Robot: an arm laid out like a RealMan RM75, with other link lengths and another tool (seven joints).
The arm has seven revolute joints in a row. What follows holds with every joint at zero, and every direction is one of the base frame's.
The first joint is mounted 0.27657 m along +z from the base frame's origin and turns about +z.
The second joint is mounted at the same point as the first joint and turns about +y.
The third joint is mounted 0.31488 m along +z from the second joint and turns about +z.
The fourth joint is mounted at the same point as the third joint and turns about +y.
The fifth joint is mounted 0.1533 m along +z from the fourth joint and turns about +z.
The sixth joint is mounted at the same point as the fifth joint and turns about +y.
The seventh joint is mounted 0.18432 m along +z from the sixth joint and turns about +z.
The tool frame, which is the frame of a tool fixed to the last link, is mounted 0.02 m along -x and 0.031 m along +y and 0.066 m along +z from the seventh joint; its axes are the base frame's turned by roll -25.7, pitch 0 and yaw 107.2 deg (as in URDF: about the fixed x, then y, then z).
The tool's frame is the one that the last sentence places.
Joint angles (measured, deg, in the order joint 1, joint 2, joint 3, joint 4, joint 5, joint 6, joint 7), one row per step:
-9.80 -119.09 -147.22 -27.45 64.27 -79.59 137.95
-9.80 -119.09 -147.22 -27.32 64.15 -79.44 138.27
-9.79 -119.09 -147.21 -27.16 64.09 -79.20 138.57
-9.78 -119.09 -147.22 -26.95 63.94 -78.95 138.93
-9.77 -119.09 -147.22 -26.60 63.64 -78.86 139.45
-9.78 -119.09 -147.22 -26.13 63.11 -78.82 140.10
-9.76 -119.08 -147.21 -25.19 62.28 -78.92 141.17
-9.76 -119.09 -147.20 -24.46 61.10 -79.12 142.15
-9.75 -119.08 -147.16 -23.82 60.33 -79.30 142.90
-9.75 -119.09 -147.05 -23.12 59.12 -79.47 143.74
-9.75 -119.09 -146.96 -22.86 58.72 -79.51 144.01
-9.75 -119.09 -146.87 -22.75 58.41 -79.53 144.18
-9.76 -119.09 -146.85 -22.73 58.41 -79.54 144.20
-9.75 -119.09 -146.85 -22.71 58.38 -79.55 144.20
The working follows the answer.
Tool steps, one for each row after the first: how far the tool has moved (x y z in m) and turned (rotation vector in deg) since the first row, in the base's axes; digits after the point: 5 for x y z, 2 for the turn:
-0.00103 0.00019 0.00001 0.12 0.17 0.20
-0.00252 0.00032 -0.00041 0.16 0.33 0.51
-0.00422 0.00050 -0.00054 0.29 0.47 0.87
-0.00556 0.00050 -0.00048 0.53 0.59 1.13
-0.00687 0.00065 0.00018 0.96 0.64 1.41
-0.00890 0.00026 0.00065 1.57 0.62 1.83
-0.01009 0.00036 0.00320 2.57 0.52 2.11
-0.01111 0.00013 0.00433 3.16 0.46 2.32
-0.01228 0.00017 0.00669 4.08 0.27 2.63
-0.01270 0.00015 0.00715 4.32 0.19 2.74
-0.01284 0.00023 0.00772 4.52 0.17 2.78
-0.01273 0.00026 0.00757 4.50 0.17 2.76
-0.01280 0.00019 0.00764 4.52 0.15 2.78

Tool pose at each row, in the base's axes (x y z in m, rotation vector in deg; rounded; the steps above come from the unrounded poses):
-0.34095 0.34759 0.05804 -98.37 51.68 50.23
-0.34198 0.34778 0.05805 -98.33 51.56 50.56
-0.34347 0.34791 0.05763 -98.43 51.40 50.92
-0.34517 0.34809 0.05750 -98.49 51.14 51.33
-0.34651 0.34809 0.05757 -98.40 50.87 51.69
-0.34782 0.34824 0.05822 -98.17 50.43 52.06
-0.34985 0.34785 0.05869 -97.89 49.73 52.50
-0.35104 0.34795 0.06124 -97.22 48.87 52.89
-0.35206 0.34771 0.06237 -96.85 48.31 53.15
-0.35323 0.34776 0.06473 -96.28 47.42 53.44
-0.35364 0.34774 0.06519 -96.16 47.14 53.51
-0.35379 0.34782 0.06576 -96.02 46.98 53.57
-0.35368 0.34785 0.06562 -96.02 47.01 53.56
-0.35375 0.34778 0.06569 -96.02 46.97 53.55

